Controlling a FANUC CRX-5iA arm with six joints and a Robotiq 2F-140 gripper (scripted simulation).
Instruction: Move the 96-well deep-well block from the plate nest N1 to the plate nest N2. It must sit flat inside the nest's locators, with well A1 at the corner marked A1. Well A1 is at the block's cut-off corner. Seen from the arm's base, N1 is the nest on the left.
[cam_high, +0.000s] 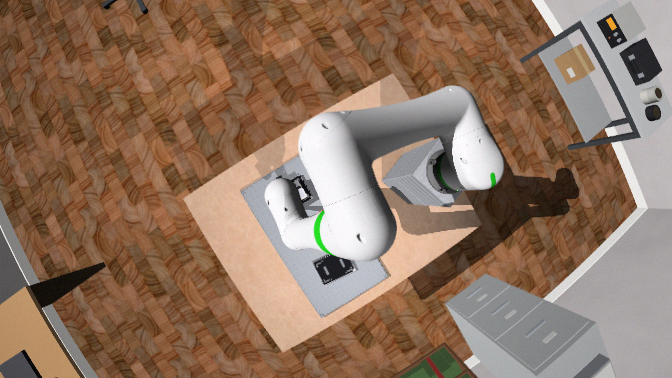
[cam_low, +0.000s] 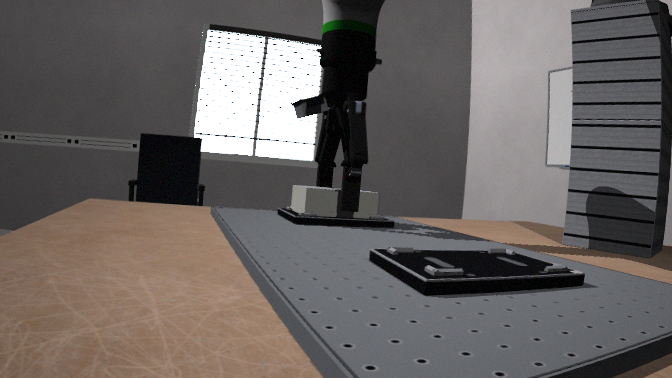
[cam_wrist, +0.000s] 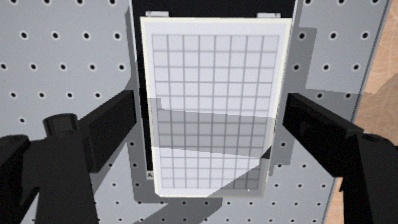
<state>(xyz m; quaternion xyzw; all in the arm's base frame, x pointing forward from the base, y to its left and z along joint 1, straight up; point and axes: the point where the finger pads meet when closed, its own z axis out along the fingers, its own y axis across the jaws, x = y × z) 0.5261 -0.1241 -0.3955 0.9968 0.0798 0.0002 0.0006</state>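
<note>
Right now my hand is 10 mm above the 96-well deep-well block. Also, from my hand: black nest 60 mm behind, 370 mm to the left, 30 mm below.
</note>
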